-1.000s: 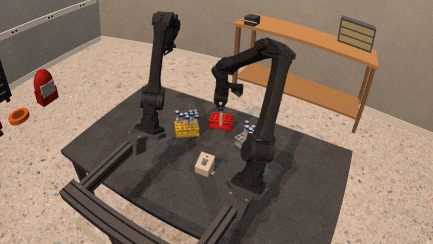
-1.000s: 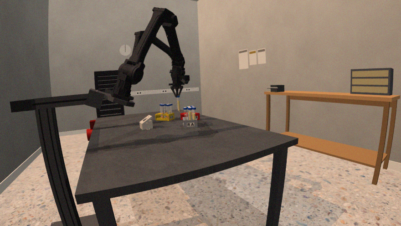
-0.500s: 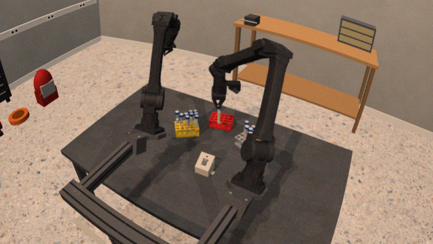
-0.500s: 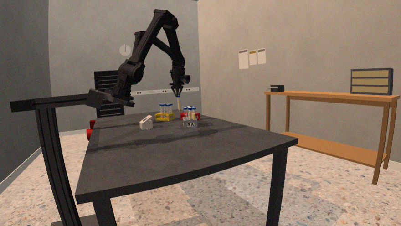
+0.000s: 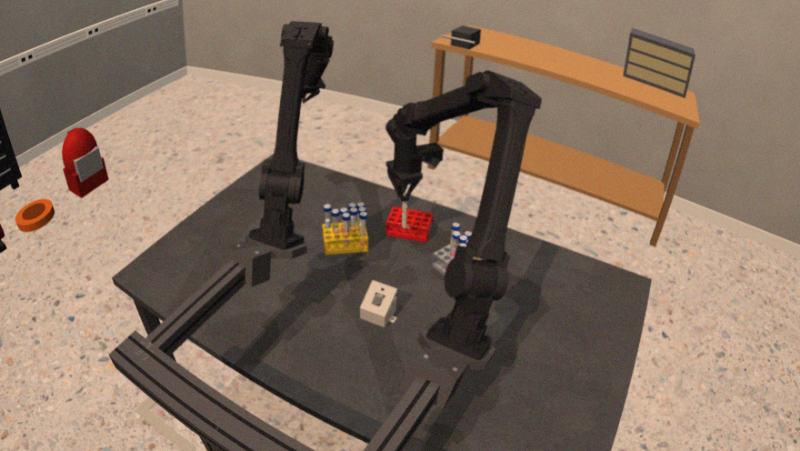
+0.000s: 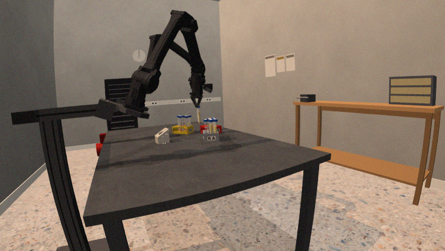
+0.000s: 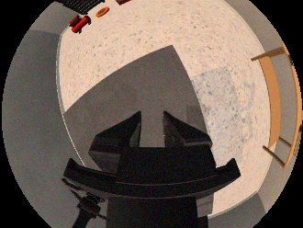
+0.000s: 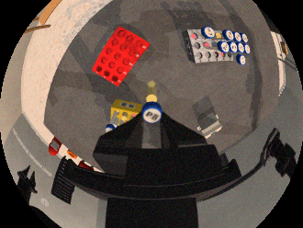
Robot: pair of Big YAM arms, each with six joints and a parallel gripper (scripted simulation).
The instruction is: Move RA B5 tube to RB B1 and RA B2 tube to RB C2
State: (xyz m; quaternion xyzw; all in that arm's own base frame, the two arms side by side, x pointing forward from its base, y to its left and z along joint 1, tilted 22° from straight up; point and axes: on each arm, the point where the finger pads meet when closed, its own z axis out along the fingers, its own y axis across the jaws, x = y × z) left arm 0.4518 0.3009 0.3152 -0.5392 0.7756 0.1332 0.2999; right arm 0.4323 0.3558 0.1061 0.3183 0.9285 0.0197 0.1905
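My right hand is 100 mm short of the red rack, 30 mm to the right of it and 170 mm above it.
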